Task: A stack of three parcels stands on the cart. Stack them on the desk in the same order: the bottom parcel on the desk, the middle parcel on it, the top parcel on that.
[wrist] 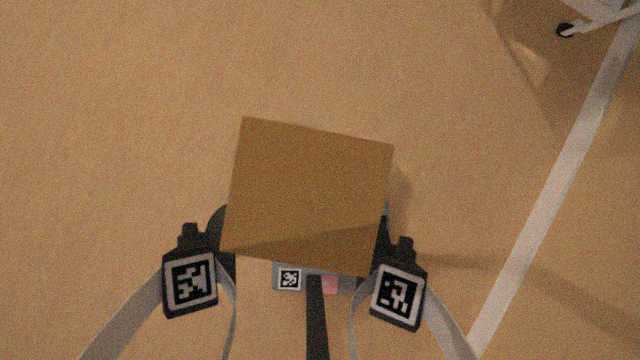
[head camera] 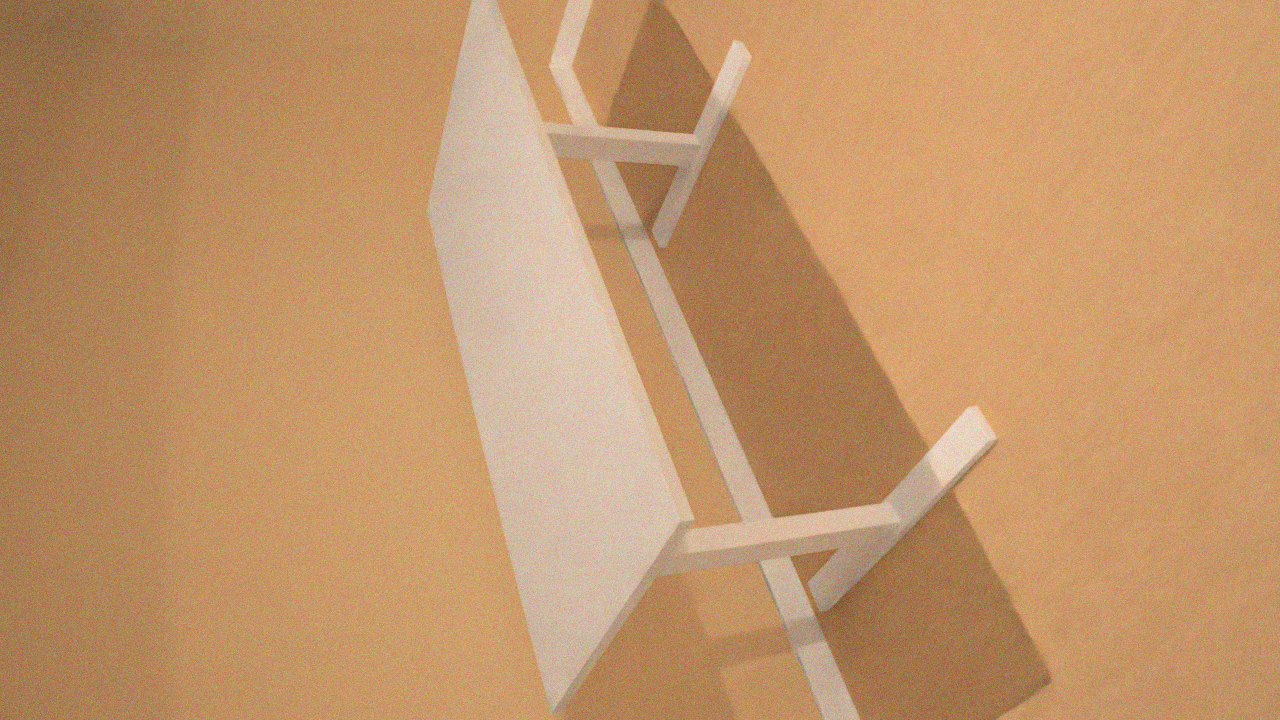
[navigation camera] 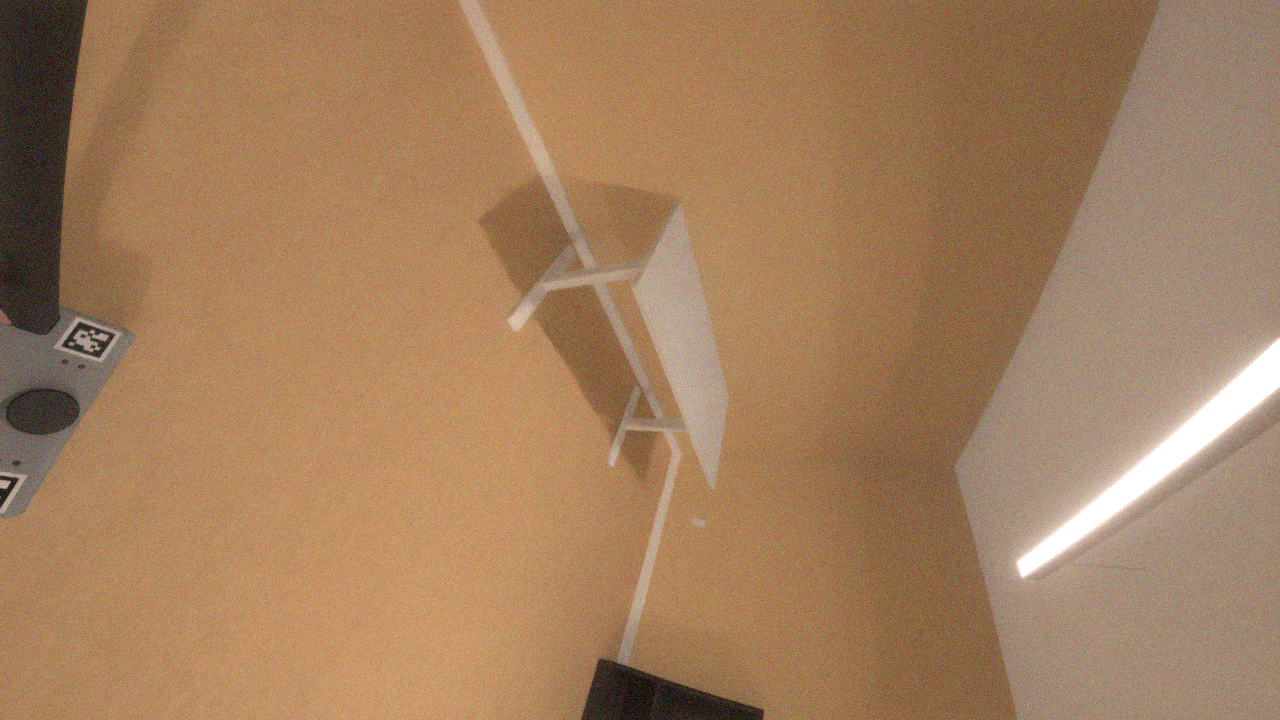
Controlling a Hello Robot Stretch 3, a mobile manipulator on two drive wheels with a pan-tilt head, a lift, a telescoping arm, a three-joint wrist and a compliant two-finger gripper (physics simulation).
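Pixels of known places: gripper, between the fingertips: [wrist: 298, 236]; robot's base, origin of its link: [navigation camera: 43, 406].
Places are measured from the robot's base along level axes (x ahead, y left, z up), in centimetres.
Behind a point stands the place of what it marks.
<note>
My gripper [wrist: 298, 236] @(x -2.0, y -19.3, z 88.1 cm) is shut on a plain brown box-shaped parcel [wrist: 310, 185] @(x -2.3, y -22.7, z 93.4 cm) in the wrist view. The parcel sits slightly turned between the two fingers, over the floor. Which of the three parcels it is cannot be told. The white desk [head camera: 537, 358] @(x 152.6, y 86.3, z 72.1 cm) [navigation camera: 684, 331] @(x 143.8, y 88.6, z 72.1 cm) stands on T-shaped legs, seen from above in the head and navigation views. The gripper does not show in those views. A corner of the white cart [wrist: 595, 22] @(x -79.4, y -62.8, z 14.1 cm) with a black caster shows at the top right of the wrist view. The other two parcels do not show.
A white floor line [head camera: 707, 402] @(x 191.5, y 124.2, z 4.6 cm) [navigation camera: 528, 125] @(x 66.8, y 170.4, z 6.2 cm) [wrist: 540, 225] @(x -75.9, y -3.7, z 6.9 cm) runs under the desk and past the cart. The grey robot base [navigation camera: 107, 358] @(x 3.2, y 11.0, z 16.0 cm) [wrist: 345, 286] @(x -15.5, y 14.4, z 16.0 cm) and dark mast [navigation camera: 31, 161] @(x -4.6, y 13.0, z 98.7 cm) [wrist: 317, 320] @(x -6.8, y 11.6, z 40.1 cm) show. A dark object [navigation camera: 671, 694] @(x 277.9, y -110.9, z 46.7 cm) and a pale wall [navigation camera: 1163, 223] @(x 123.0, y 107.6, z 243.8 cm) are in the navigation view.
</note>
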